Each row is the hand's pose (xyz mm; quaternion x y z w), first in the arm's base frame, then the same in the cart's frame.
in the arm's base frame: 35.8 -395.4 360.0 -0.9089 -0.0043 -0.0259 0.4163
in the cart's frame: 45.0 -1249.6 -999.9 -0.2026 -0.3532 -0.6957 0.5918
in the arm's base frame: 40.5 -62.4 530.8 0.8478 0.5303 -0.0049 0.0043
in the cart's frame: -311.1 -1135.1 -986.8 0.3629 0.2764 0.8893 0.0321
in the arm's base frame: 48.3 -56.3 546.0 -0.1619 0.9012 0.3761 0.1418
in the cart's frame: -327.0 -1143.7 -988.0 -0.3409 0.1205 0.4540 0.8144
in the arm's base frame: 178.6 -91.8 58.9 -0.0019 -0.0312 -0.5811 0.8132
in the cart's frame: -8.1 -1018.9 -616.3 0.8127 -0.3816 -0.2397 0.3694
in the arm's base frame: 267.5 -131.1 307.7 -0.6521 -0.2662 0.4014 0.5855
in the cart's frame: -159.3 -1217.8 -710.9 -0.3291 -0.7809 -0.4147 0.3314
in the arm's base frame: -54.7 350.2 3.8 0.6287 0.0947 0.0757 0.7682
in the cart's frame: -250.0 -578.2 -608.6 0.5638 -0.5551 0.5967 0.1341
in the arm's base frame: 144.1 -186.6 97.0 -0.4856 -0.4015 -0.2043 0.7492
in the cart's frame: 43.1 -1071.0 -695.6 0.2926 -0.6896 -0.6119 0.2540
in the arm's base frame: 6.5 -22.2 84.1 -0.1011 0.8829 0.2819 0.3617
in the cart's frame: -42.0 -877.7 -734.6 -0.1416 -0.0125 0.4604 0.8763
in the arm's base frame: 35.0 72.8 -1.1 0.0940 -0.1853 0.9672 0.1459
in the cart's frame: -61.3 -799.3 -631.8 0.6302 0.6243 -0.4316 0.1637
